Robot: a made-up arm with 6 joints. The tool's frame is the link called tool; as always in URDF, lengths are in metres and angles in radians. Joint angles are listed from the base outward.
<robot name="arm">
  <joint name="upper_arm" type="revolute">
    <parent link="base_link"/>
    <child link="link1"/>
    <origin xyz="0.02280 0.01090 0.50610" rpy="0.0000 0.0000 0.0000"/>
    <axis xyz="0 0 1"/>
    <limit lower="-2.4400" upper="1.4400"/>
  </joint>
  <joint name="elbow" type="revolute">
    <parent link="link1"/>
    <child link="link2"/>
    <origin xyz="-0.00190 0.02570 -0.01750" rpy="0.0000 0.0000 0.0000"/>
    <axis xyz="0.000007 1 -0.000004"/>
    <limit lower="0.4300" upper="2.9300"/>
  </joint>
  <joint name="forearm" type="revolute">
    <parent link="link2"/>
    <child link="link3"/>
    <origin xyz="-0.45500 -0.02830 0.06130" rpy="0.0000 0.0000 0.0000"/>
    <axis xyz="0.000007 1 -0.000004"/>
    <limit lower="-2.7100" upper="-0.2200"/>
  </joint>
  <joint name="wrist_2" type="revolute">
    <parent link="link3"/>
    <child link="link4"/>
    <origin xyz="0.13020 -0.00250 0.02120" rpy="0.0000 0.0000 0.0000"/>
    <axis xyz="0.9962 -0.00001 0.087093"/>
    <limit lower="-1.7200" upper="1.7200"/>
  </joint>
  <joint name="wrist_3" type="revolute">
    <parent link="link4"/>
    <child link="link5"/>
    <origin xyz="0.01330 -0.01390 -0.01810" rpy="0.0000 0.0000 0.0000"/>
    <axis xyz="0.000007 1 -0.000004"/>
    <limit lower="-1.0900" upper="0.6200"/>
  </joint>
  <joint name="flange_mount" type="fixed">
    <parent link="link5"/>
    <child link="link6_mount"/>
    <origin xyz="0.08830 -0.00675 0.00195" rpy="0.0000 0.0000 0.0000"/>
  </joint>
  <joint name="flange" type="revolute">
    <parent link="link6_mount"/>
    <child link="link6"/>
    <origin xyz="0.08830 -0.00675 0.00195" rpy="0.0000 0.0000 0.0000"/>
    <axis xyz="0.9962 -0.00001 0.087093"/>
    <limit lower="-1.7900" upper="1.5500"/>
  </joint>
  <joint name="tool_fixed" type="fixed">
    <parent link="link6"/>
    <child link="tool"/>
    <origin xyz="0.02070 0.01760 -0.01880" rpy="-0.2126 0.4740 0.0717"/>
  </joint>
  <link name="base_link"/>
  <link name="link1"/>
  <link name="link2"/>
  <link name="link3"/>
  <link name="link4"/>
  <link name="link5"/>
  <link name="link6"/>
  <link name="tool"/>
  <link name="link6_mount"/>
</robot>
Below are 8 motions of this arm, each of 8 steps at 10 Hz.
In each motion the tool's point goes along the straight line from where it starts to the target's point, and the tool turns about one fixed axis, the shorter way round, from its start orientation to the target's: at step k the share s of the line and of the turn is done. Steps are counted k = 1, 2, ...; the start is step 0. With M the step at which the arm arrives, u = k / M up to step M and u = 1 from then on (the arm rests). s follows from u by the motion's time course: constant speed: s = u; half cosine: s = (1 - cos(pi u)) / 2; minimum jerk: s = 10 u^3 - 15 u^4 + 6 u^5.
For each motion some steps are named. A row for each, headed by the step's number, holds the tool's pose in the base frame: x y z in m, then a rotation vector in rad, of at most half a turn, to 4 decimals.
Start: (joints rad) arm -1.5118 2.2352 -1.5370 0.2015 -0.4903 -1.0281
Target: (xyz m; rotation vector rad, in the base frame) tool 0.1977 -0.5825 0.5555 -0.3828 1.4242 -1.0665
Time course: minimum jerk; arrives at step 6
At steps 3, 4, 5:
3: 0.1045 -0.5985 0.6038 -0.3269 1.4121 -1.2387
4: 0.1586 -0.5892 0.5758 -0.3597 1.4200 -1.1389
5: 0.1911 -0.5836 0.5589 -0.3789 1.4236 -1.0787

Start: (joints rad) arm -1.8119 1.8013 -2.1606 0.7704 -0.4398 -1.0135
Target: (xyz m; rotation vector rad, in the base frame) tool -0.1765 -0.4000 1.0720 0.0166 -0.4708 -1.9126
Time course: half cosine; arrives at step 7
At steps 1, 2, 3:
1: -0.1395 -0.4239 1.0688 -0.3142 0.1570 -2.1550
2: -0.1449 -0.4204 1.0693 -0.2651 0.0615 -2.1286
3: -0.1527 -0.4153 1.0699 -0.1945 -0.0742 -2.0848

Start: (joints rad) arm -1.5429 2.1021 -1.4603 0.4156 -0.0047 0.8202
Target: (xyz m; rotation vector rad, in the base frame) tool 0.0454 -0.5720 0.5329 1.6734 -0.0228 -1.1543
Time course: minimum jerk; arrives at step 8
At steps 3, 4, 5, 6, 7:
3: 0.0454 -0.5547 0.6219 1.5434 -0.1091 -1.1187
4: 0.0454 -0.5601 0.5943 1.5838 -0.0828 -1.1301
5: 0.0454 -0.5654 0.5667 1.6241 -0.0560 -1.1412
6: 0.0454 -0.5695 0.5456 1.6549 -0.0354 -1.1494
7: 0.0454 -0.5716 0.5349 1.6705 -0.0248 -1.1535

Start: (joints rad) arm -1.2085 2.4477 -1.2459 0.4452 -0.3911 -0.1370
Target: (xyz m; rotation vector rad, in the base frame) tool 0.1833 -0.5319 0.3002 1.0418 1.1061 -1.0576
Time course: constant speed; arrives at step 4
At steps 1, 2, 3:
1: 0.1926 -0.5235 0.4061 0.9055 1.0596 -1.0324
2: 0.1895 -0.5263 0.3708 0.9508 1.0753 -1.0411
3: 0.1864 -0.5291 0.3355 0.9962 1.0908 -1.0495

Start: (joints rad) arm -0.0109 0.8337 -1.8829 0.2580 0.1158 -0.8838
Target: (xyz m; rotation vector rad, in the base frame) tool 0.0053 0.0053 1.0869 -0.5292 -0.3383 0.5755
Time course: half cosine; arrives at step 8
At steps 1, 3, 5, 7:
1: -0.0299 -0.0040 1.1349 -0.7136 -0.3917 -0.3972
3: -0.0200 -0.0014 1.1214 -0.6718 -0.3827 -0.1213
5: -0.0060 0.0023 1.1023 -0.5992 -0.3619 0.2659
7: 0.0039 0.0049 1.0888 -0.5384 -0.3415 0.5375

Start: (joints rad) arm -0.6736 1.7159 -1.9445 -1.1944 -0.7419 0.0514
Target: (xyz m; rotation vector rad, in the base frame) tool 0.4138 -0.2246 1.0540 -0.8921 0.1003 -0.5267
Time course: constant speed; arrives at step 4
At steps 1, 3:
1: 0.3912 -0.1918 1.0691 -1.3449 0.1038 -0.5740
3: 0.4063 -0.2137 1.0590 -1.0428 0.1018 -0.5441

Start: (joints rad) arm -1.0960 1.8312 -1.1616 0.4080 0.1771 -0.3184
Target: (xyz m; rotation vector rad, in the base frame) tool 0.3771 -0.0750 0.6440 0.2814 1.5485 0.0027
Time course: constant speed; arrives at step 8
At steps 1, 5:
1: 0.2408 -0.3097 0.6627 0.5789 1.2074 -0.5812
5: 0.3187 -0.1756 0.6520 0.4144 1.4151 -0.2526

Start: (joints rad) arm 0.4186 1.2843 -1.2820 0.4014 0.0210 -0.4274
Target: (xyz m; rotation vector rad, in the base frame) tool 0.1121 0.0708 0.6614 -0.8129 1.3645 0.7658
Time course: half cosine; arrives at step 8
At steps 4, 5, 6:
4: 0.1904 0.0957 0.7893 -0.5840 0.8932 0.6579
5: 0.1604 0.0862 0.7404 -0.6720 1.0727 0.7016
6: 0.1350 0.0781 0.6989 -0.7463 1.2257 0.7364

